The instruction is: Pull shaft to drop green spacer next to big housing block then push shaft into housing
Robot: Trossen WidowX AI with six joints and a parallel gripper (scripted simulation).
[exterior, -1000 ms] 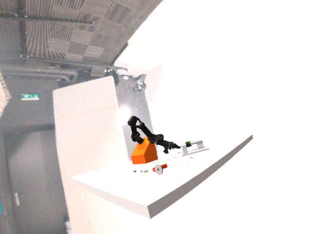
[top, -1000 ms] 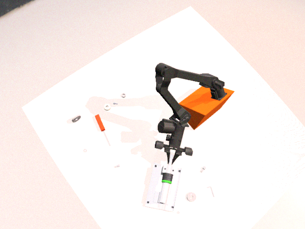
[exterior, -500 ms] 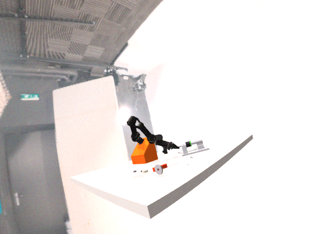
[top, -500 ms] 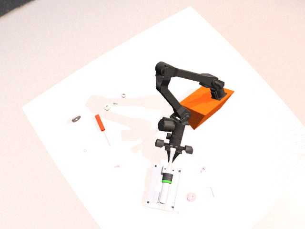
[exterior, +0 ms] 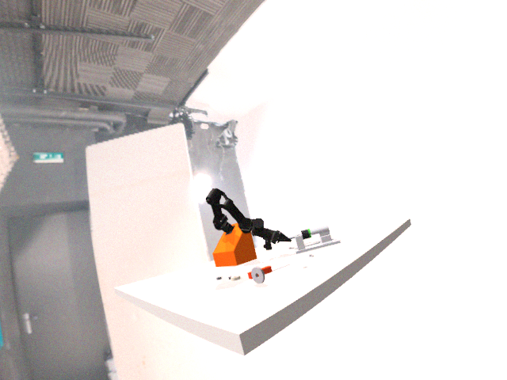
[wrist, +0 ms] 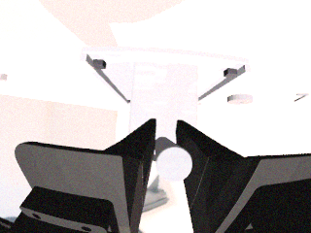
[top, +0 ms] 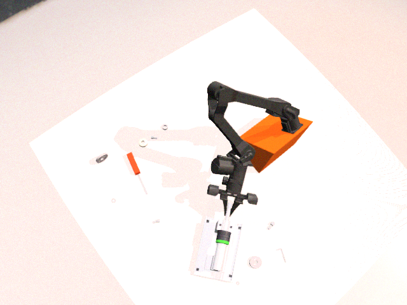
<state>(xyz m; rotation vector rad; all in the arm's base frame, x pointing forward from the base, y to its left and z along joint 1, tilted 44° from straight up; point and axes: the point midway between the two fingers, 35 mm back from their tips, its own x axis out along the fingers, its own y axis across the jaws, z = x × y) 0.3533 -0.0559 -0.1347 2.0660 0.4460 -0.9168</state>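
Right now my gripper tip is 40 mm short of the shaft, 30 mm to the right of it and 20 mm below it. Also, from my gripper tip: bolt 140 mm to the left, 120 mm behind, 60 mm below; green spacer 80 mm ahead, 60 mm to the left, 20 mm above.
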